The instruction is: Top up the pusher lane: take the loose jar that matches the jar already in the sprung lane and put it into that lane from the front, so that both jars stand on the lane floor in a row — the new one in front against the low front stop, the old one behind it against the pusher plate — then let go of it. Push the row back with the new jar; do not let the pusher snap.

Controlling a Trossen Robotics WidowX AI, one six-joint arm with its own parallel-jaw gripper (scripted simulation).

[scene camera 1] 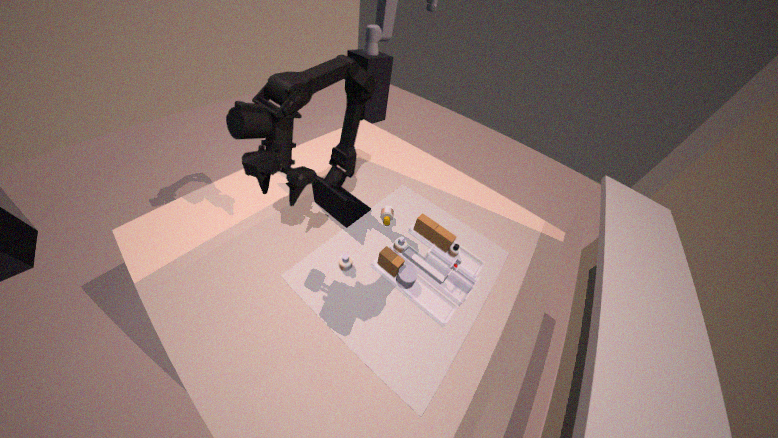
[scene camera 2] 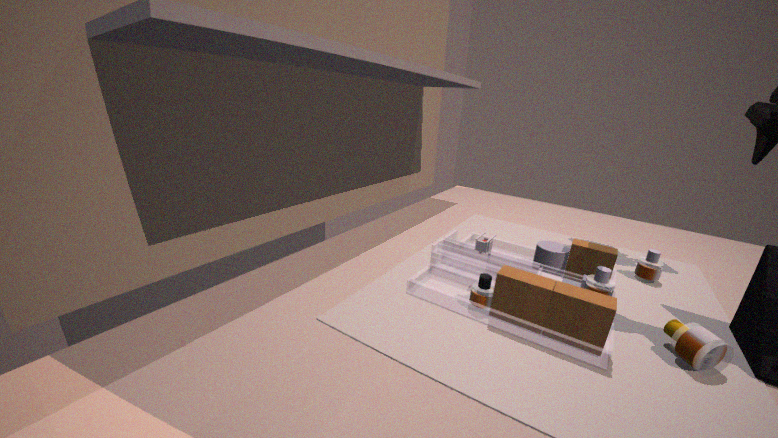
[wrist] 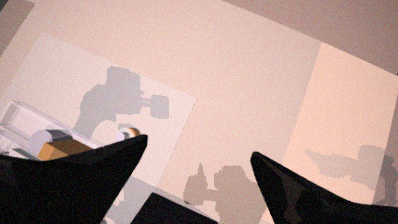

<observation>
The gripper is open and holds nothing. Further things: a grey cylinder and a clear lane rack.
The gripper is seen too in the wrist view.
</observation>
